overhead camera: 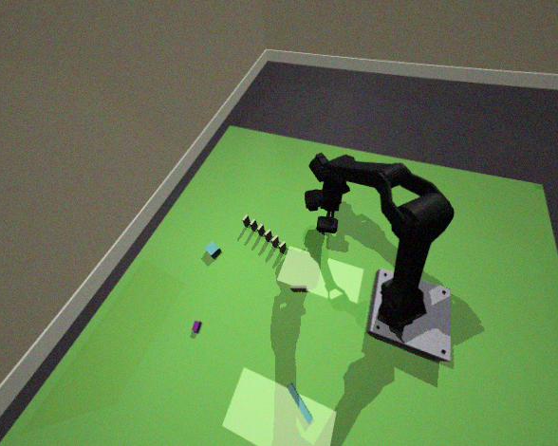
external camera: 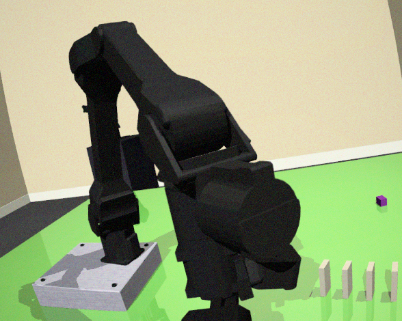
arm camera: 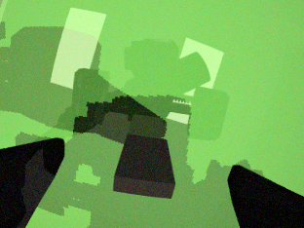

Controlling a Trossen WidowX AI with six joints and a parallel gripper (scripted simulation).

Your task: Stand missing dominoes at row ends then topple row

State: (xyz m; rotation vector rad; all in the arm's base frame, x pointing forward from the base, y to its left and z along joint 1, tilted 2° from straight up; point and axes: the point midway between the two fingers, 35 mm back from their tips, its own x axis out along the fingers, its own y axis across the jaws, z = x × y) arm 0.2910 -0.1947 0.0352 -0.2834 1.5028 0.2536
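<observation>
Now: the purple cube 170 mm ahead of my gripper tip, 510 mm to the left of it and 20 mm below it. The rest, counted from my gripper tip: cyan block (290 mm ahead, 300 mm to the left, 20 mm below); then long cyan bar (170 mm behind, 500 mm to the left, 20 mm below).
</observation>
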